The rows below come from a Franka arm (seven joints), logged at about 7 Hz.
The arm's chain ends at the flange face. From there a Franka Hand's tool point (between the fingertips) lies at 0.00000 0.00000 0.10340 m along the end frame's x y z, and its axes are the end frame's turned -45 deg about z.
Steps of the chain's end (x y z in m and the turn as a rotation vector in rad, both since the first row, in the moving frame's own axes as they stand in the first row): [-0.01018, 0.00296, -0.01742, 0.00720, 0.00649, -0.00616]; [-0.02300, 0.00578, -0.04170, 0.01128, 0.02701, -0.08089]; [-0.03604, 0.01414, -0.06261, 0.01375, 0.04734, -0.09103]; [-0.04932, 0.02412, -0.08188, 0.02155, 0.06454, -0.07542]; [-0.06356, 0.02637, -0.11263, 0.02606, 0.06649, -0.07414]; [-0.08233, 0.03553, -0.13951, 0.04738, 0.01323, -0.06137]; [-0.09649, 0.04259, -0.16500, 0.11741, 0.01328, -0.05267]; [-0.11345, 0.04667, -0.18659, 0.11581, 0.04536, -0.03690]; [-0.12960, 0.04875, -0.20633, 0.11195, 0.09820, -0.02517]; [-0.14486, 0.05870, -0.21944, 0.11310, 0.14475, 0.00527]
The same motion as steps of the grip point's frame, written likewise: [-0.00829, -0.00516, -0.01742, 0.00050, 0.00968, -0.00616]; [-0.01751, -0.01114, -0.04174, -0.01112, 0.02708, -0.08089]; [-0.03091, -0.01324, -0.06274, -0.02375, 0.04320, -0.09103]; [-0.04553, -0.01492, -0.08212, -0.03040, 0.06087, -0.07542]; [-0.05673, -0.02360, -0.11289, -0.02859, 0.06544, -0.07414]; [-0.07899, -0.03572, -0.13964, 0.02415, 0.04286, -0.06137]; [-0.08902, -0.04596, -0.16572, 0.07363, 0.09241, -0.05267]; [-0.10157, -0.05257, -0.18739, 0.04982, 0.11396, -0.03690]; [-0.11082, -0.05836, -0.20747, 0.00972, 0.14860, -0.02517]; [-0.12520, -0.05857, -0.22118, -0.02238, 0.18233, 0.00527]
